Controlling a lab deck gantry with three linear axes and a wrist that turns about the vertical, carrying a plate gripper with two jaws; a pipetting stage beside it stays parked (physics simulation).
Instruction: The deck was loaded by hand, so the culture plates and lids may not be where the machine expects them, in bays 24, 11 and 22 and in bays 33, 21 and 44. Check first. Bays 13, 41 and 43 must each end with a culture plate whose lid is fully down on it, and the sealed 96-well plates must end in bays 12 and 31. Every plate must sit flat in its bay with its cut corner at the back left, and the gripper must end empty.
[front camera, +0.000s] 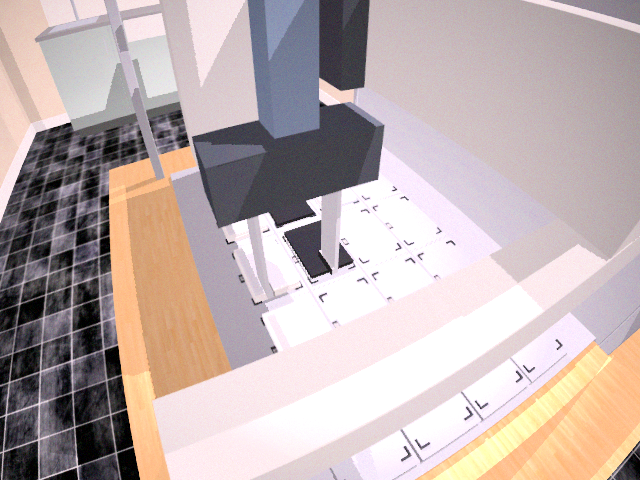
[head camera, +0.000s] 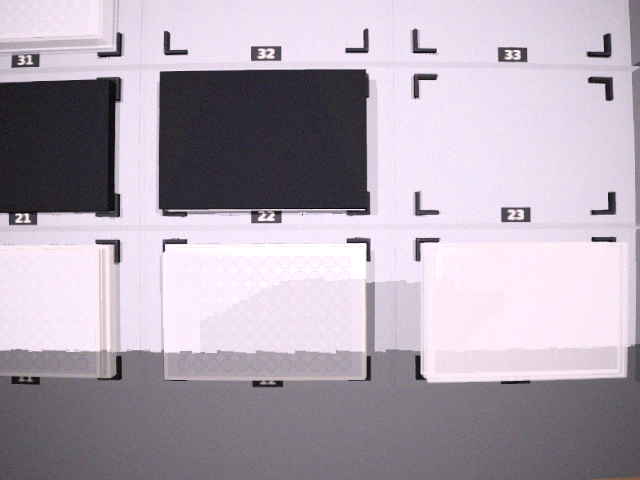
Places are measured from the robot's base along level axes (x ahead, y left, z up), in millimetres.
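Where they show: gripper, fingertip midpoint: (front camera: 297, 275).
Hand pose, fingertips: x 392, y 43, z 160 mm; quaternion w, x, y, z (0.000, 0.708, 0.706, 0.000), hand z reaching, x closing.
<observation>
Each offset is from my fingertips to the centre of the thing. "spot": to the spot under its first point.
My gripper (front camera: 300, 284) is open, its jaws apart over the left of the deck with nothing seen between them. The jaws do not show in the head view. In bay 13 a culture plate with a white lid @[dy +0, dx +0, dz -147 mm] (head camera: 527, 315) (front camera: 289, 320) shows doubled edges. Its outline looks slightly askew to the bay marks; I cannot tell whether the lid is fully down. A pale plate with many small wells @[dy +0, dx -164, dz -153 mm] (head camera: 266, 310) (front camera: 283, 276) sits in bay 12. A black-topped plate @[dy +107, dx -164, dz -147 mm] (head camera: 263, 139) (front camera: 307, 250) is in bay 22. Bays 24, 41, 43 and 44 do not show in the head view.
A black slab @[dy +107, dx -328, dz -156 mm] (head camera: 54, 147) (front camera: 291, 215) lies in bay 21. Pale plates partly show in bay 11 @[spot: dy +2, dx -299, dz -145 mm] (head camera: 49, 310) and bay 31 @[spot: dy +187, dx -299, dz -145 mm] (head camera: 51, 18). The front frame beam (front camera: 336, 382) crosses the front view. The parked pipetting stage (front camera: 343, 43) hangs behind the gripper column.
</observation>
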